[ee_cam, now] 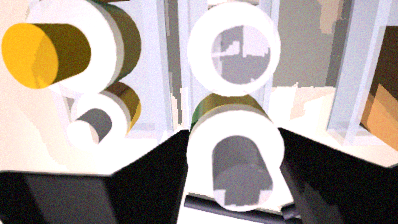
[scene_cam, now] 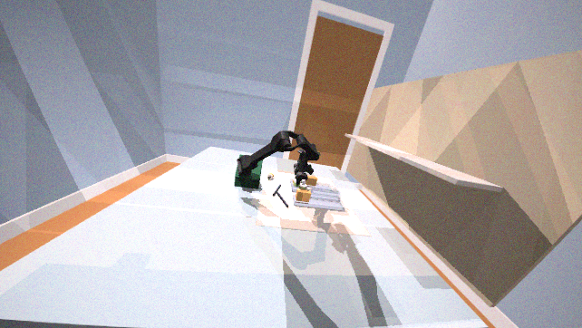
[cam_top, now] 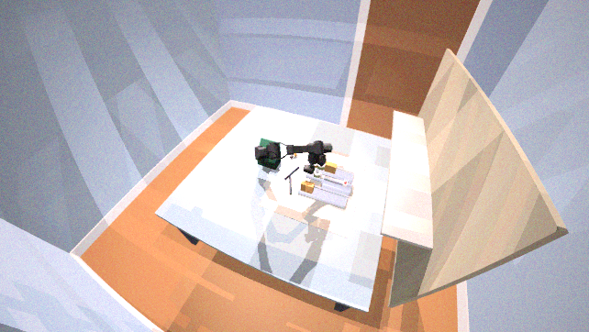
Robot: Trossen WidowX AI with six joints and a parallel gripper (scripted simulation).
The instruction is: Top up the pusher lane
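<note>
Right now my gripper tip is 8 cm to the right of the grey-lidded jar, 2 cm above it and 1 cm short of it. The rest, counted from my gripper tip: lane rack (15 cm ahead, 3 cm to the right, 3 cm below).
</note>
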